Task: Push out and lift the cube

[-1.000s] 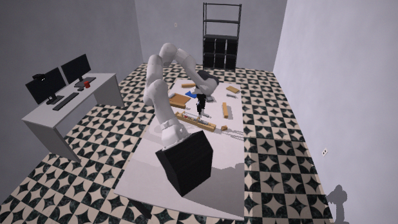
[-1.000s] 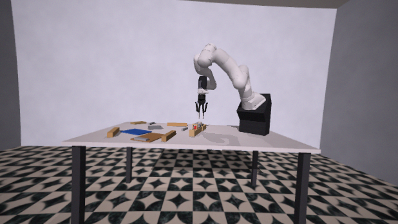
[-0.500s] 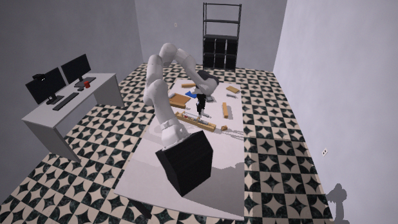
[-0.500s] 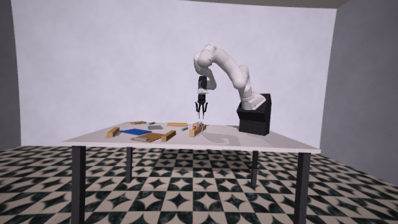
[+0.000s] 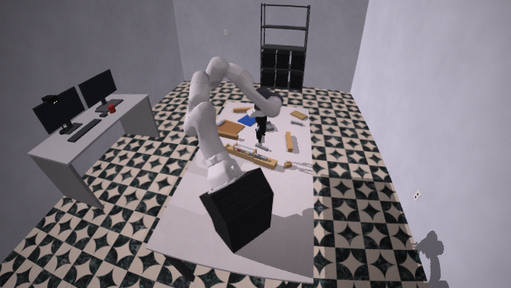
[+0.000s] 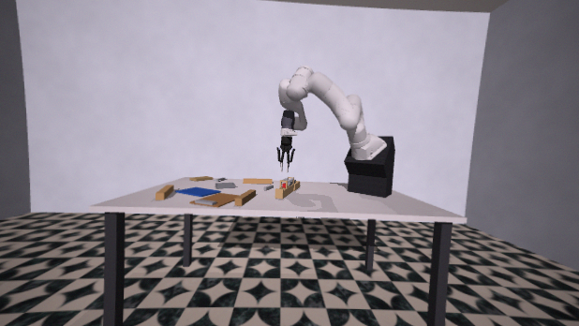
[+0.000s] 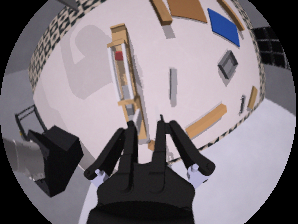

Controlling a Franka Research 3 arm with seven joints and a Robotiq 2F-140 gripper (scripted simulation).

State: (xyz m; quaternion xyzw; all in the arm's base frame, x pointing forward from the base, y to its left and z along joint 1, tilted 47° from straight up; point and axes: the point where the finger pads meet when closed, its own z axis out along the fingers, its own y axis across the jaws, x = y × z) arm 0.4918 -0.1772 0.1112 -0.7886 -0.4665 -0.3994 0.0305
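The grey rod lies 100 mm ahead of my hand, 10 mm to the left of it and 140 mm below it. Also, from my hand: small wooden block 70 mm behind, 200 mm to the right, 140 mm below; then wooden channel 20 mm behind, 120 mm to the left, 100 mm below; then red cube 160 mm to the left, 100 mm below.
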